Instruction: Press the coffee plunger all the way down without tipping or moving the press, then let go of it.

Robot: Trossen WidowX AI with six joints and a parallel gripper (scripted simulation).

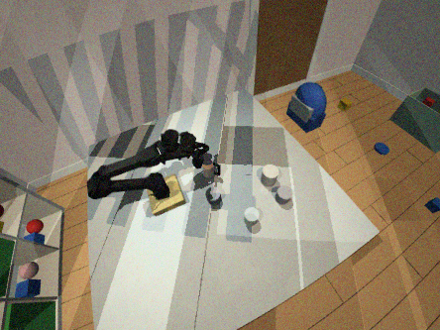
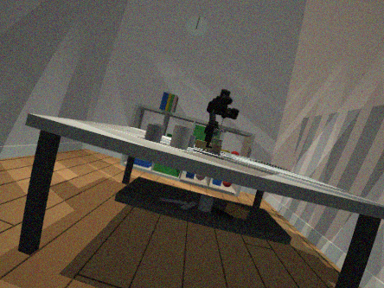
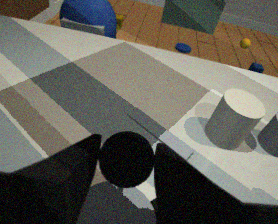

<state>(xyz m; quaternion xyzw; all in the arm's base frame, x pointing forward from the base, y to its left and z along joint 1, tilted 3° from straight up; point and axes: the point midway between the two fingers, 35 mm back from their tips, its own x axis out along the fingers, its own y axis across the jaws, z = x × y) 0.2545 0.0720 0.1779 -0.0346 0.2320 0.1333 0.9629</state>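
Right now the coffee press is 10 mm to the right of my gripper tip and 110 mm below it.
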